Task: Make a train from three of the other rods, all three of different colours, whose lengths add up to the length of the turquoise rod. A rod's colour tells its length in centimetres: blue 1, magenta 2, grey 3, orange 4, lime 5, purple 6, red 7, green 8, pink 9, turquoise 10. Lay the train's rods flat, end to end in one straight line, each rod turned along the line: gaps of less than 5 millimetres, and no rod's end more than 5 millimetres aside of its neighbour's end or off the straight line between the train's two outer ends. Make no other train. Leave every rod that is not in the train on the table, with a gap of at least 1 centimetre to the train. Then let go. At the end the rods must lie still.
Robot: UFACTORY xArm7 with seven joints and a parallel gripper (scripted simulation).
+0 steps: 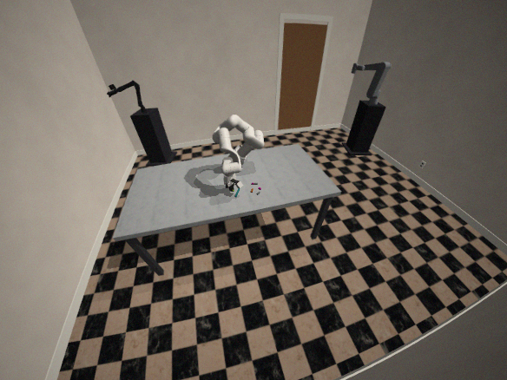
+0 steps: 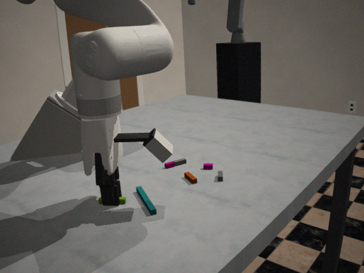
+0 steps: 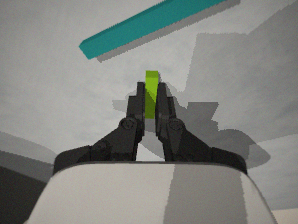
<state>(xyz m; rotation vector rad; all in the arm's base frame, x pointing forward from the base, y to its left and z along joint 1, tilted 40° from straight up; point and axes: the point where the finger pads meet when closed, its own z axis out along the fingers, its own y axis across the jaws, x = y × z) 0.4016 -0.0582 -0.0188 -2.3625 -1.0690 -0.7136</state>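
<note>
My hand is 20 mm above the lime rod. Round my hand: turquoise rod: 40 mm ahead, 50 mm to the left, 20 mm below; then orange rod: 10 mm ahead, 170 mm to the left, 20 mm below.
</note>
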